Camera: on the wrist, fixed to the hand. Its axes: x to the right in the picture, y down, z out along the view.
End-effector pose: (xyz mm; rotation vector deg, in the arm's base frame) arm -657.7 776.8 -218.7 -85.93 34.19 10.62
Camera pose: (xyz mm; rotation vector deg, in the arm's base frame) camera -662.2 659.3 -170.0 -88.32 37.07 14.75
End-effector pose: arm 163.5 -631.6 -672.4 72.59 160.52 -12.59
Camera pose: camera 124.8 -645.8 -552.0 77.00 156.87 -7.27
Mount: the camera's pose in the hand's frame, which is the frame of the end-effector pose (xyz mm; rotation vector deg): 1.5 -51.0 -116.6 -3.60 0.03 3.83
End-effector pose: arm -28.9 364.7 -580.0 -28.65 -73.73 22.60
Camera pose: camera 84.8 307.8 -573.6 -34.23 -73.77 23.52
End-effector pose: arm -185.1 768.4 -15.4 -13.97 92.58 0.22
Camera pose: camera -292.1 700.7 -2.0 -13.65 93.13 6.07
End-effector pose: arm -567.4 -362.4 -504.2 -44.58 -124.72 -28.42
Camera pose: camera -540.7 -465.0 -433.8 -50.51 -122.38 -30.51
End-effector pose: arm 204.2 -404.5 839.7 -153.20 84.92 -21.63
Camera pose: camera 218.9 -370.9 961.6 -152.57 91.96 -19.08
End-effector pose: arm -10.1 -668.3 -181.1 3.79 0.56 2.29
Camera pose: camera -7.9 -711.4 -300.8 0.21 0.39 6.13
